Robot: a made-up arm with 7 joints.
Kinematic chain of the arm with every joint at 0, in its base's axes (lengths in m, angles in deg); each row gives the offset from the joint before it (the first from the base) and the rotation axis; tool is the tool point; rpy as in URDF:
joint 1: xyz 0 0 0.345 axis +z
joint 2: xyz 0 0 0 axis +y
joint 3: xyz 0 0 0.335 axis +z
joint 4: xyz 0.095 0 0 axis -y
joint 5: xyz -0.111 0 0.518 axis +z
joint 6: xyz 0 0 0 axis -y
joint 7: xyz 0.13 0 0 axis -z
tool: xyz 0 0 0 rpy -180 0 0
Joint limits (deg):
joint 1: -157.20..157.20
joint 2: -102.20..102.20
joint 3: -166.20..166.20
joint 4: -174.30..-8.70
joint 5: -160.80..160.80
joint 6: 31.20..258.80
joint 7: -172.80..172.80
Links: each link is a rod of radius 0.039 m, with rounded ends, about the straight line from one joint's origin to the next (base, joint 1, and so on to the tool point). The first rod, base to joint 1, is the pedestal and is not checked.
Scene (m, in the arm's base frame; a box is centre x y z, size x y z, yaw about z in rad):
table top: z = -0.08
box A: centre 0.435 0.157 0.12 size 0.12 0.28 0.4 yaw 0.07
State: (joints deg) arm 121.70 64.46 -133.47 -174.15 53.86 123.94 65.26
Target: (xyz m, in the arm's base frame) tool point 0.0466 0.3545 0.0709
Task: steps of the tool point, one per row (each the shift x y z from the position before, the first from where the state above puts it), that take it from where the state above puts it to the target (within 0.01 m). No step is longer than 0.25 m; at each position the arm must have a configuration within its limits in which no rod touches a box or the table.
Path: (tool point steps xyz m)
1: 0.0914 0.1701 0.0769
2: 0.0194 0.2147 0.0257
3: -0.0621 0.2134 -0.0275
4: -0.1332 0.1711 -0.0732
5: -0.1803 0.1000 -0.1059
6: 0.0676 -0.0379 -0.0221
7: 0.0364 -0.0500 -0.0593
8: -0.0066 -0.0612 -0.0781
9: -0.0500 -0.0735 -0.0743
10: -0.0814 -0.0869 -0.0510

